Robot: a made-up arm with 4 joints.
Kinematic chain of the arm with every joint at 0, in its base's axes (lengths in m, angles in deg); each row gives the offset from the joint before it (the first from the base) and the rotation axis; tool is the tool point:
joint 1: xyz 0 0 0.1 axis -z
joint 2: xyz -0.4 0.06 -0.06 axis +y
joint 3: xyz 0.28 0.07 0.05 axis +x
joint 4: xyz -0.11 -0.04 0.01 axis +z
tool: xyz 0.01 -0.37 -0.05
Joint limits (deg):
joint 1: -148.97..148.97
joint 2: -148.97..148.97
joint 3: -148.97..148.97
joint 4: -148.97..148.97
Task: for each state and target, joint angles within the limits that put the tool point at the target. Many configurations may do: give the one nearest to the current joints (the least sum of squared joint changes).
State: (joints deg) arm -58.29 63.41 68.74 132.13
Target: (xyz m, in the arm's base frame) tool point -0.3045 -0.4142 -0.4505
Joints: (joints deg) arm -87.13 112.09 47.40 125.51
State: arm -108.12 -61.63 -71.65 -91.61
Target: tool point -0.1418 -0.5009 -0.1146
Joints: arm -85.91 -52.23 -73.16 -105.37
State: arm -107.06 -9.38 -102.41 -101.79
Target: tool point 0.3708 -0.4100 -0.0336
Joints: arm -136.57 -8.36 -113.38 -118.40
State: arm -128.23 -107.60 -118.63 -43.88
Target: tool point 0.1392 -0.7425 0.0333
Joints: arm -118.19 -67.63 -120.70 -55.18
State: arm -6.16 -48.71 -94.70 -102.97
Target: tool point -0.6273 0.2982 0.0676
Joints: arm 14.56 -45.49 -103.86 -71.68
